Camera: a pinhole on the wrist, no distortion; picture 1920 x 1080 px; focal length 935.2 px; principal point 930.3 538.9 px. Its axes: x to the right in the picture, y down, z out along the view. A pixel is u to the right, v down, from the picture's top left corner.
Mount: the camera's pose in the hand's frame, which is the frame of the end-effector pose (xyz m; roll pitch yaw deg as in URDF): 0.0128 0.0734 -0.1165 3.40 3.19 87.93
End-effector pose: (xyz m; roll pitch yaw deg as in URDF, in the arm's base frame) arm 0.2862 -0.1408 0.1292 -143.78 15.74 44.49
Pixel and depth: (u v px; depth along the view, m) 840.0 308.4 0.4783
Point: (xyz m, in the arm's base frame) 0.2136 0.0280 -0.2174
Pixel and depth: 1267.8 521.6 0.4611
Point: 0.2532 -0.1953 -0.2947
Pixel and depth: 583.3 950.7 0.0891
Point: 0.3055 -0.1941 0.1269
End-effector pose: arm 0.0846 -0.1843 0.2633 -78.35 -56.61 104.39
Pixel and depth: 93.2 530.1 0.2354
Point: 0.0136 -0.3177 0.3630
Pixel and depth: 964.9 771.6 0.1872
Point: -0.0148 -0.1571 0.2034
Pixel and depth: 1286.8 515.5 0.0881
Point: 0.0650 -0.0776 0.2178
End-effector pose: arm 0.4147 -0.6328 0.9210 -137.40 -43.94 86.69
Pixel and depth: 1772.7 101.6 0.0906
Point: 0.5592 -0.5380 0.9057
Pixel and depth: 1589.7 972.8 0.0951
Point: 0.5406 -0.5991 0.8455
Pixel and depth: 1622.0 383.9 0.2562
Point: 0.5458 -0.3909 0.7745
